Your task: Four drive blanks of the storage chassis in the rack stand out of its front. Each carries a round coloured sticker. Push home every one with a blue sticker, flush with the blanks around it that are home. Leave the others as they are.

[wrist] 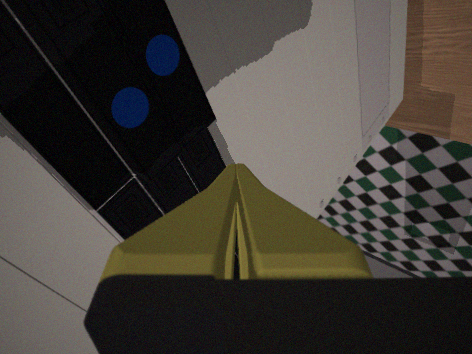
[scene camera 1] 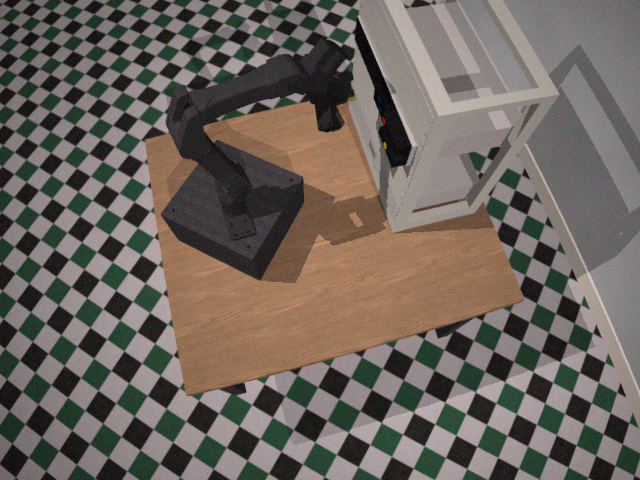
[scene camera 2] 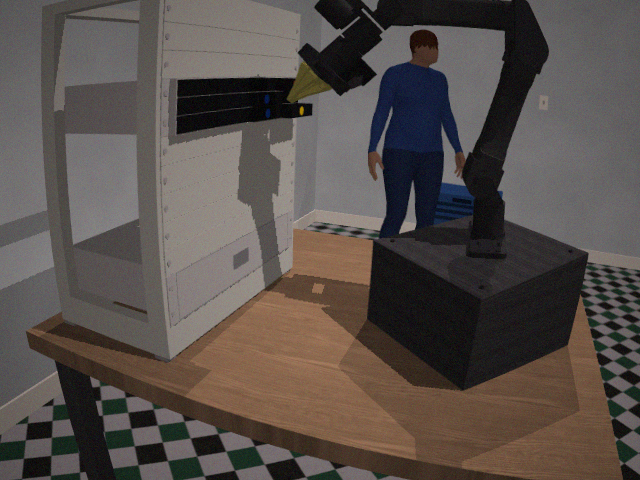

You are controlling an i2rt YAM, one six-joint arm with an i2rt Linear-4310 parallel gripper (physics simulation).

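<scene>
My gripper (scene camera 1: 353,97) (scene camera 2: 289,100) (wrist: 236,177) is shut and empty, with yellow fingertips pointing at the rack front. In the wrist view the tips lie below the two blue stickers; contact cannot be told. One blue sticker (scene camera 2: 266,98) (wrist: 130,107) is on a middle-row blank, the other blue sticker (scene camera 2: 267,113) (wrist: 163,55) on the bottom-row blank directly beneath. These two blanks look level with each other and slightly proud of the neighbouring column. A yellow sticker (scene camera 1: 385,145) (scene camera 2: 301,110) is on a blank standing well out. A red sticker (scene camera 1: 383,120) does not show in scene camera 2.
The tall light-grey rack (scene camera 1: 395,219) (scene camera 2: 152,155) stands on the wooden table (scene camera 1: 336,310) (scene camera 2: 310,413). The arm's dark base block (scene camera 1: 232,206) (scene camera 2: 475,330) stands before it. Light panels lie above and below the black blanks. A person (scene camera 2: 413,113) stands behind.
</scene>
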